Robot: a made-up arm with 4 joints. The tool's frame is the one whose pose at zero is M. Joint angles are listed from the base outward.
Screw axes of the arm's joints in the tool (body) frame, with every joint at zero. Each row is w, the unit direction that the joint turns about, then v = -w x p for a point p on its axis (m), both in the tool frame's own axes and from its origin. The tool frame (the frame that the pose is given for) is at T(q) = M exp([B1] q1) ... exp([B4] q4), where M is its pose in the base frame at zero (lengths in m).
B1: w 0 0 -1 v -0.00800 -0.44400 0.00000
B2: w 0 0 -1 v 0.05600 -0.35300 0.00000
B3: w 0 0 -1 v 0.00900 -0.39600 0.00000
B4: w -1 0 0 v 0.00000 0.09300 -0.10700
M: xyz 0.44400 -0.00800 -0.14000 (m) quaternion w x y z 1 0 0 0
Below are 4 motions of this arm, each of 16 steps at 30 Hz.
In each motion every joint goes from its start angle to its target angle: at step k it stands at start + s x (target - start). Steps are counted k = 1, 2, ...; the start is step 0. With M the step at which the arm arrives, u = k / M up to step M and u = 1 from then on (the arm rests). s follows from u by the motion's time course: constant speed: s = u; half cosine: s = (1 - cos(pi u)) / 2; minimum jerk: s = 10 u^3 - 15 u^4 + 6 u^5.
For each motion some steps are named. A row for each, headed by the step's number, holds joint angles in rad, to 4 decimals.
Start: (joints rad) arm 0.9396 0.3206 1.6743 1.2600
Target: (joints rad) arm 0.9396 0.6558 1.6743 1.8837
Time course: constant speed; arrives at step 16
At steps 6, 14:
6: 0.9396 0.4463 1.6743 1.4939
14: 0.9396 0.6139 1.6743 1.8057

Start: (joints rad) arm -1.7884 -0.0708 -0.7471 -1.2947
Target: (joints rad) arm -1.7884 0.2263 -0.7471 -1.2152
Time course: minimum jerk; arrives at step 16
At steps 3, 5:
3: -1.7884 -0.0563 -0.7471 -1.2908
5: -1.7884 -0.0173 -0.7471 -1.2804

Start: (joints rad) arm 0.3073 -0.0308 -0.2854 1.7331
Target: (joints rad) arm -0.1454 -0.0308 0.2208 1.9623
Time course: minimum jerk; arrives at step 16
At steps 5, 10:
5: 0.2258 -0.0308 -0.1943 1.7744
10: -0.0208 -0.0308 0.0815 1.8992

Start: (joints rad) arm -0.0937 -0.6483 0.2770 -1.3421
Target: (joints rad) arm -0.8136 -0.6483 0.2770 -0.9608
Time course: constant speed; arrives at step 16
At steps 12, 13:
12: -0.6336 -0.6483 0.2770 -1.0561
13: -0.6786 -0.6483 0.2770 -1.0323

